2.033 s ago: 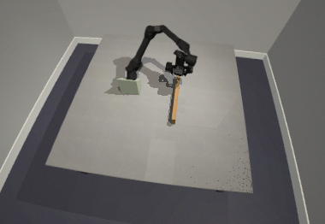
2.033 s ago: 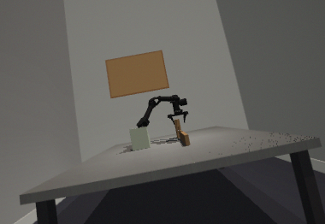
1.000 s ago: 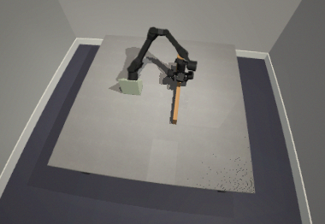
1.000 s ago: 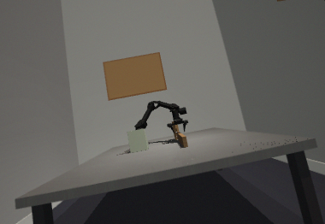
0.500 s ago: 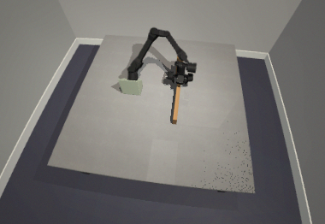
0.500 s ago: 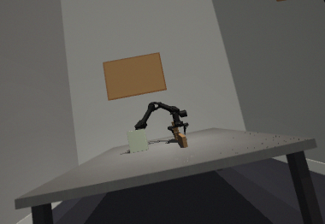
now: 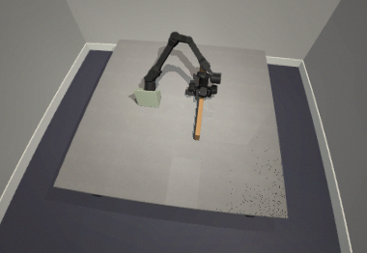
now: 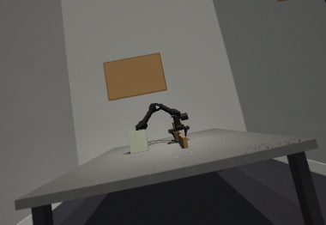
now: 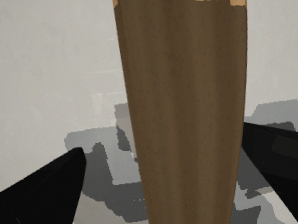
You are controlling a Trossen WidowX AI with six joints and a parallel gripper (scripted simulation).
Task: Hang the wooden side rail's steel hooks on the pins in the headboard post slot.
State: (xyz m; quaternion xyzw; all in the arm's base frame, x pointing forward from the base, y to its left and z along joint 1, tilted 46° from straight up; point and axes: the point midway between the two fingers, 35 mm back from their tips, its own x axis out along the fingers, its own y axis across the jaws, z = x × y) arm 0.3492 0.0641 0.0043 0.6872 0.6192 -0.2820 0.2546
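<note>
Right now my gripper tip is 15 cm to the right of the wooden headboard post and 6 cm below it.
</note>
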